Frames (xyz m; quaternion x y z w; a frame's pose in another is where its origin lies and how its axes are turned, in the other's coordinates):
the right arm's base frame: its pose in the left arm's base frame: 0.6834 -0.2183 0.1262 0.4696 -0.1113 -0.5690 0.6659
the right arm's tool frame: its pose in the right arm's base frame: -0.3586 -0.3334 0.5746 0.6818 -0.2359 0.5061 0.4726
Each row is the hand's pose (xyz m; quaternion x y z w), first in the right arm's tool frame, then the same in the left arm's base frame.
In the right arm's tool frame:
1: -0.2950 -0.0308 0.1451 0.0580 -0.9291 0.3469 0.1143
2: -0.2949 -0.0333 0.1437 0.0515 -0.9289 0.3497 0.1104
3: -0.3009 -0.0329 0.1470 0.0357 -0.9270 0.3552 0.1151
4: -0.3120 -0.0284 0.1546 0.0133 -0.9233 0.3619 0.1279
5: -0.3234 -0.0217 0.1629 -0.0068 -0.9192 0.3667 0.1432
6: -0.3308 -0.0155 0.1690 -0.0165 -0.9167 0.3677 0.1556
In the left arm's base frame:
1: 0.0412 0.0076 0.0535 0.1886 0.5000 0.3098 0.7864
2: 0.0438 0.0067 0.0542 0.1945 0.4983 0.3146 0.7842
3: 0.0445 0.0106 0.0487 0.2009 0.5049 0.3253 0.7739
4: 0.0422 0.0195 0.0379 0.2061 0.5186 0.3401 0.7569
5: 0.0379 0.0296 0.0267 0.2080 0.5334 0.3531 0.7400
6: 0.0333 0.0369 0.0192 0.2054 0.5439 0.3593 0.7300

